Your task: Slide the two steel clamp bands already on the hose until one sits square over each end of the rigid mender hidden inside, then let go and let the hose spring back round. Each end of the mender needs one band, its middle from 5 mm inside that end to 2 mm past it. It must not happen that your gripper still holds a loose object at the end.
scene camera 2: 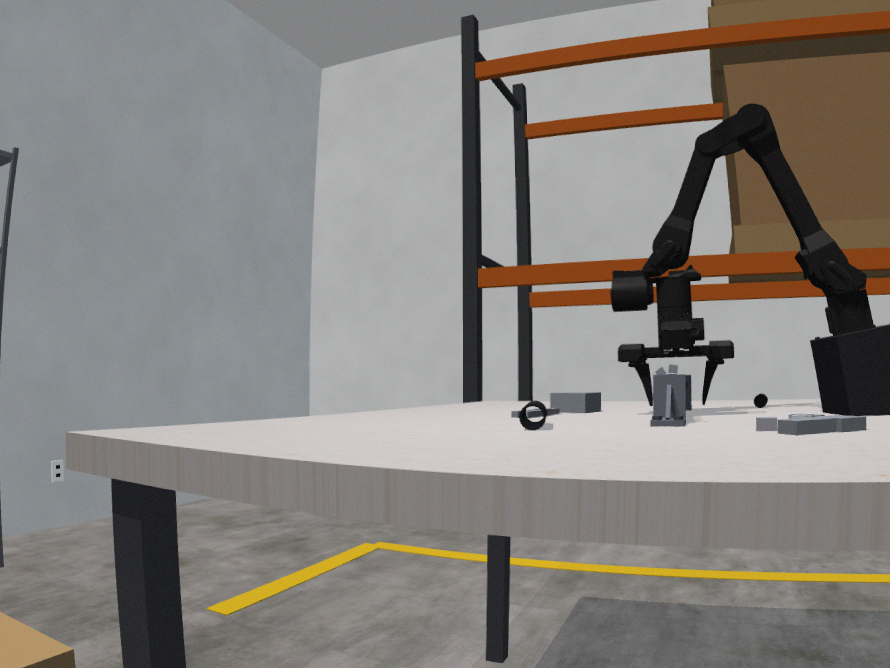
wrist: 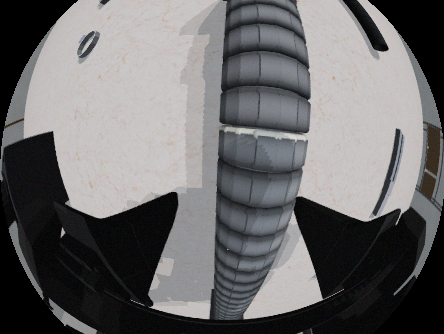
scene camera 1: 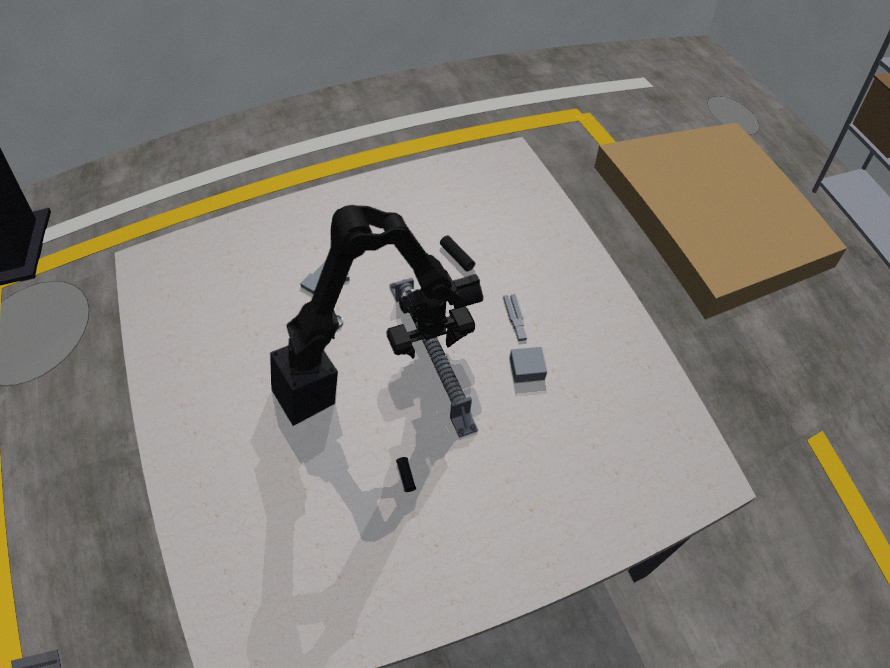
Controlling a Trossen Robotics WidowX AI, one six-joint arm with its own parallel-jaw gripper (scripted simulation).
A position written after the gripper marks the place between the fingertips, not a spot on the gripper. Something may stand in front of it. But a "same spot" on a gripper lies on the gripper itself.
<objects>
gripper: scene camera 2 677,405; wrist; scene camera 1
same spot on gripper: (scene camera 1: pixel 453 335) = (wrist: pixel 328 279)
</objects>
